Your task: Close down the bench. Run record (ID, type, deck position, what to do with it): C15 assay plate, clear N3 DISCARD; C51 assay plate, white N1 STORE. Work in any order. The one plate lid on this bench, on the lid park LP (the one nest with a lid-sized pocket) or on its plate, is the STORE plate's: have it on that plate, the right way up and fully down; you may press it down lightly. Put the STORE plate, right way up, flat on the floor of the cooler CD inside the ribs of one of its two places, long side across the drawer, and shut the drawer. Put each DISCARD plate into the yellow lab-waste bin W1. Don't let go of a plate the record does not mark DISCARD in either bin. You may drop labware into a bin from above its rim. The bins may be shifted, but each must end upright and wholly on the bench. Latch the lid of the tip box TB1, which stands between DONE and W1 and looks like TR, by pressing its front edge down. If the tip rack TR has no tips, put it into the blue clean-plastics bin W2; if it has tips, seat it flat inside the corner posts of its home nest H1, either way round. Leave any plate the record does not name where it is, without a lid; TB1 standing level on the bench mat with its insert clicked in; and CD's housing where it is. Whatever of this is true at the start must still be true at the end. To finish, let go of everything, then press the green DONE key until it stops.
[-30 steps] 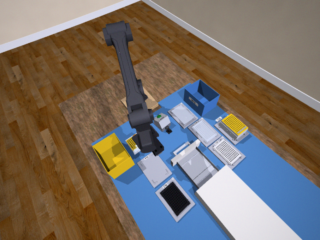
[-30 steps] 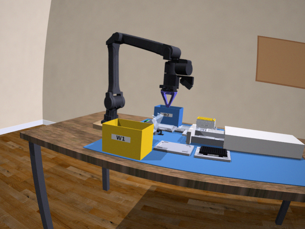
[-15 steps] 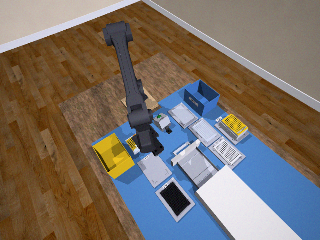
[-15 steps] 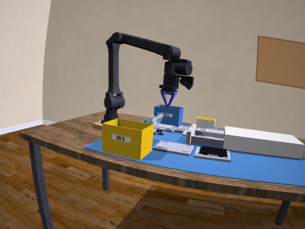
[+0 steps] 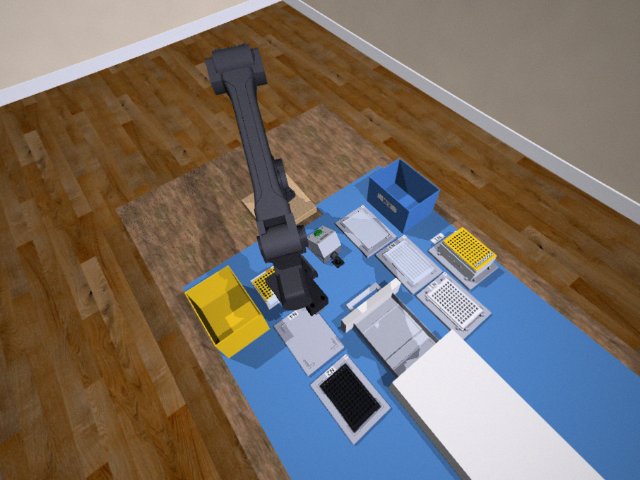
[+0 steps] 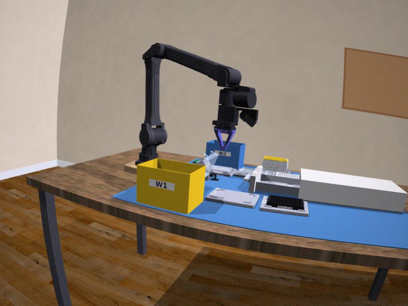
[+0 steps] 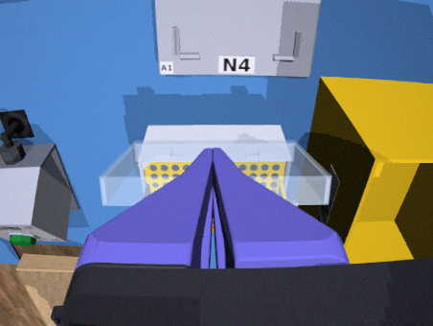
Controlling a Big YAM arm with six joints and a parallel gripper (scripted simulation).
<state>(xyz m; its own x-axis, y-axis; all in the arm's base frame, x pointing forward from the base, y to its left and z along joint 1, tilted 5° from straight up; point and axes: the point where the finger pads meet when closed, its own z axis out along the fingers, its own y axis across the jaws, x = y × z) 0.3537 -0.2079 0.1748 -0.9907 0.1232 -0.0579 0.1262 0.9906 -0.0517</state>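
My gripper is now 70 mm above the tip box lid, 60 mm past it and 10 mm to the right of it. From my hand the other things lie so: nest N4: 160 mm below, 50 mm ahead, 30 mm to the right; green DONE key: 200 mm to the left, 140 mm behind, 100 mm below; yellow bin W1: 140 mm to the right, 140 mm behind, 130 mm below.
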